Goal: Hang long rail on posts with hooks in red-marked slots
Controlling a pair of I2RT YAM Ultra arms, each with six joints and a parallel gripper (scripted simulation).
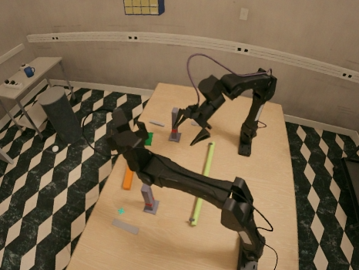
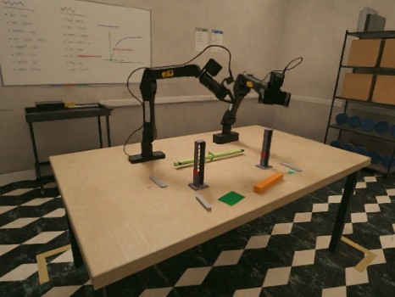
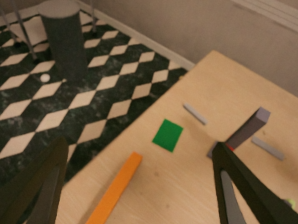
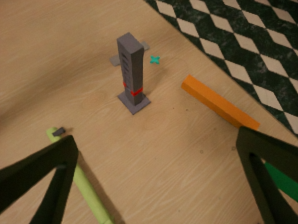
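The light green long rail is 11 cm behind my right hand, 1 cm to the right of it and 32 cm below it. Round my right hand: cyan mark: 25 cm ahead, 22 cm to the left, 34 cm below; green patch: 25 cm ahead, 23 cm to the right, 34 cm below; orange block: 27 cm ahead, 33 cm below.
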